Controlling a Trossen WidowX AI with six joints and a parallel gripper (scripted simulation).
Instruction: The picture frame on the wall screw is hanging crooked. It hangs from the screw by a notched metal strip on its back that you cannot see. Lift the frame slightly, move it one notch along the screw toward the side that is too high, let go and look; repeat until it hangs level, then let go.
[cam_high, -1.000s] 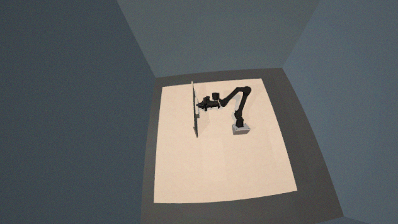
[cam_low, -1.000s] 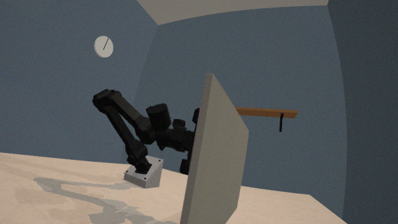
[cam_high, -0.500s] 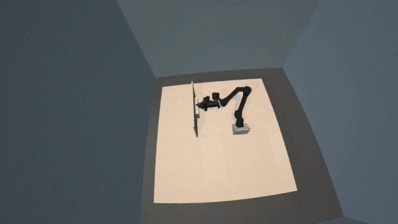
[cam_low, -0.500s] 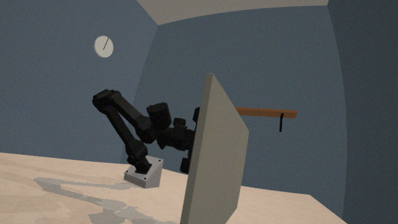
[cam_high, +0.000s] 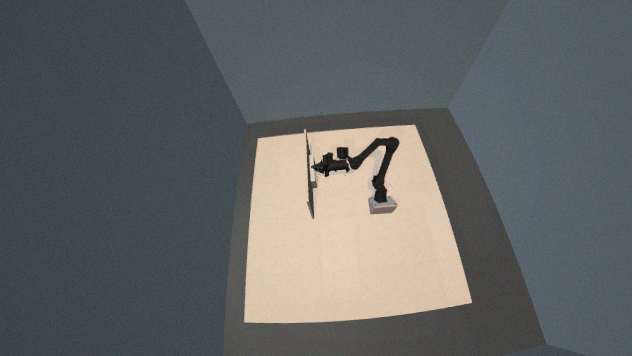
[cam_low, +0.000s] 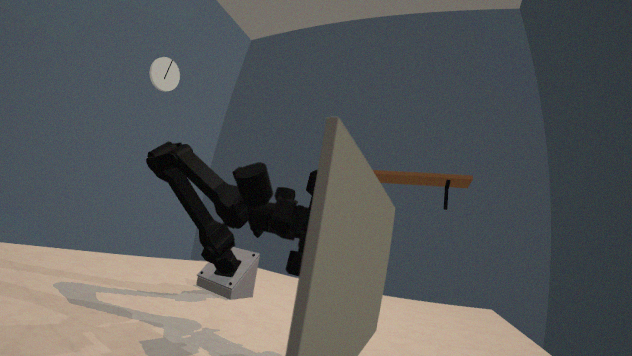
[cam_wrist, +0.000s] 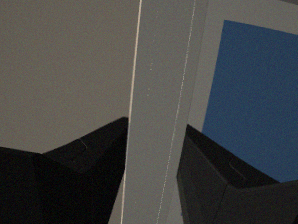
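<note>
Now: gripper tip 5 cm above the picture frame. The rest, counted from my gripper tip: wall panel (7 cm below, 2 cm ahead, 1 cm to the left).
</note>
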